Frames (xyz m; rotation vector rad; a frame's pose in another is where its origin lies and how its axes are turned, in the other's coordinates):
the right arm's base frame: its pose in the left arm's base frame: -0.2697 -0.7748 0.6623 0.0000 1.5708 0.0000
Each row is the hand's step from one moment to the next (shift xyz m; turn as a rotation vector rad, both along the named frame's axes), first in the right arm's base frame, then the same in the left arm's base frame.
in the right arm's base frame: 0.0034 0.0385 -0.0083 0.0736 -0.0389 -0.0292
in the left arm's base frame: -0.0083 0.0385 -0.0034 -0.0292 -0.0389 -0.0736
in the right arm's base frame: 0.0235 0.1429 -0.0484 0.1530 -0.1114 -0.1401
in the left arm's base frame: -0.0484 0.1429 -0.0235 -0.1401 -0.1114 -0.1530
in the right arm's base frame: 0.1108 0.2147 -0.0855 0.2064 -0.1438 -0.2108
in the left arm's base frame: -0.0855 0.2147 -0.1108 -0.2108 -0.1438 -0.2064
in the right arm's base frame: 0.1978 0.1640 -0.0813 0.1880 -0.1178 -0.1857
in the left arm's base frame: -0.0813 0.1640 -0.1978 -0.1857 -0.1178 -0.1880
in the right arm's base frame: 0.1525 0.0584 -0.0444 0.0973 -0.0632 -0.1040
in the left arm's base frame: -0.0444 0.0584 -0.1525 -0.1040 -0.0632 -0.0973
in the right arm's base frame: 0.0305 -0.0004 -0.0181 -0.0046 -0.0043 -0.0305
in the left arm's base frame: -0.0181 -0.0004 -0.0305 -0.0305 -0.0043 0.0046
